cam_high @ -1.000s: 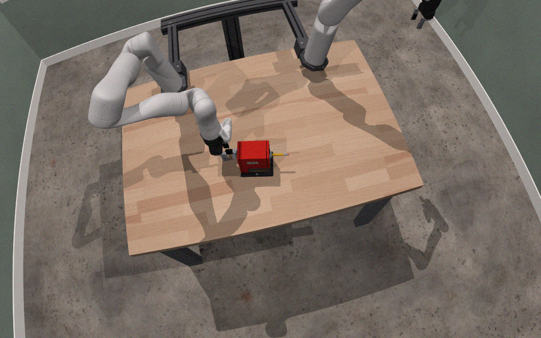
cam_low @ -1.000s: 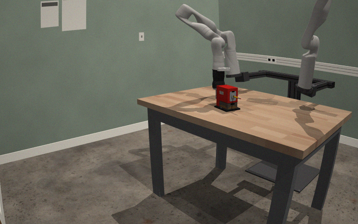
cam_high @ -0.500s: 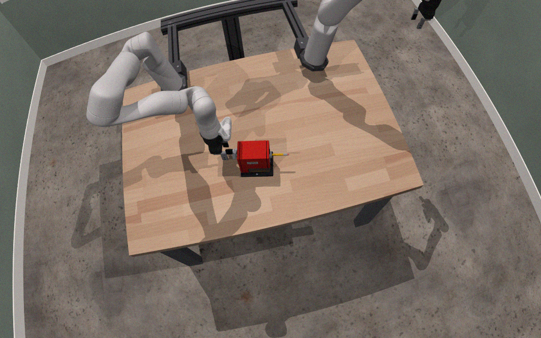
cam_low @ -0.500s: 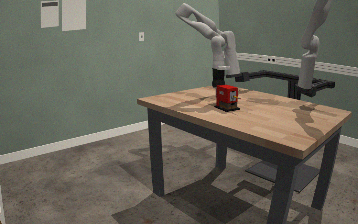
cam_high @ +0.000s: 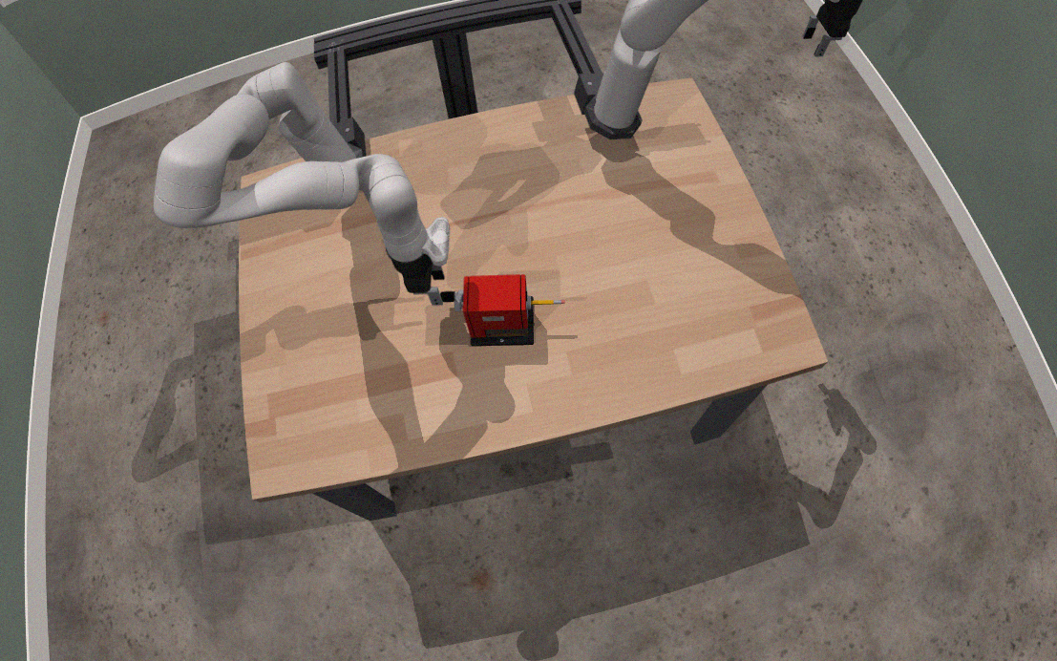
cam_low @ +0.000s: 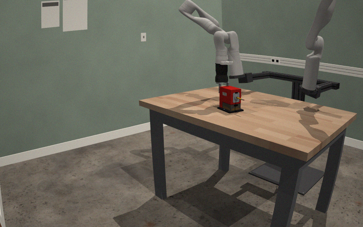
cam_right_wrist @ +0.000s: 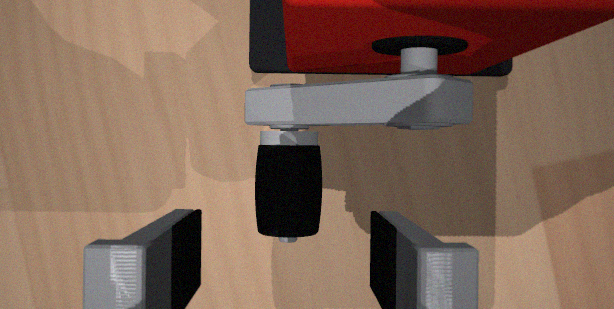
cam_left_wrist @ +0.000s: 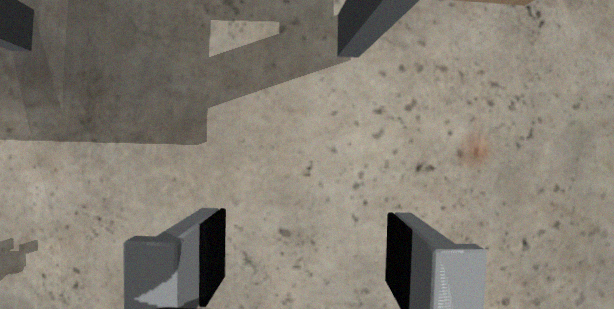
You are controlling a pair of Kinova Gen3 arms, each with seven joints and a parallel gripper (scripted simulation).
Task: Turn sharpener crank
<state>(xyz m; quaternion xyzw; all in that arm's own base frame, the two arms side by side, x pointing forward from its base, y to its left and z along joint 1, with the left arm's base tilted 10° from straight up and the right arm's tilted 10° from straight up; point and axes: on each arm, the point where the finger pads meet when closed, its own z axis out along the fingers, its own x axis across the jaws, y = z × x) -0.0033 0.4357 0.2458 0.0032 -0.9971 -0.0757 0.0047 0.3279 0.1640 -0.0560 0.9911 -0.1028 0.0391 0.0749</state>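
Right now my right hand is 4 cm above the black knob and 2 cm to the right of it.
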